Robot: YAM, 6 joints.
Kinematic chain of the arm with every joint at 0, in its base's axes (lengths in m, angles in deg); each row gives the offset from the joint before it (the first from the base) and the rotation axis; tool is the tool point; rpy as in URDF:
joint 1: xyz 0 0 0.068 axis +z
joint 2: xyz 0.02 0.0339 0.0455 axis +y
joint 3: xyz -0.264 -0.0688 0 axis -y
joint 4: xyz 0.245 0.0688 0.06 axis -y
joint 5: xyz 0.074 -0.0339 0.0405 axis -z
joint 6: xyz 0.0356 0 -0.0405 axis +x
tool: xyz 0 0 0 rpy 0 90 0
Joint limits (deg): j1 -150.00..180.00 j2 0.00..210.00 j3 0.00..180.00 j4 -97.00..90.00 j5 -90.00..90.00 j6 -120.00..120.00
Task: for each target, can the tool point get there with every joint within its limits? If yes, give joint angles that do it. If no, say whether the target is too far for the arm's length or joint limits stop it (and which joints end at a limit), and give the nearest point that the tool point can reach.
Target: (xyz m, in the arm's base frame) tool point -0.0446 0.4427 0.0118
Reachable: yes | joints 92.46 148.92 101.46 -49.38 -45.96 40.45
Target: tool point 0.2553 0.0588 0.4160
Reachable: yes | joints 19.07 71.95 79.52 -32.31 51.54 -82.83
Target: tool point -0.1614 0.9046 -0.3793
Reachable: no: too far | nearest point -0.0999 0.5599 -0.1874 | short by 0.399 m
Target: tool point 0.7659 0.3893 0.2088
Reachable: no: too far | nearest point 0.5722 0.2908 0.1841 | short by 0.219 m
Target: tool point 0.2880 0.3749 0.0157
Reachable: yes | joints 49.63 143.02 84.88 5.40 -41.20 20.57
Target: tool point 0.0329 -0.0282 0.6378
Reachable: yes | joints 109.19 46.98 105.75 3.87 37.77 -59.70
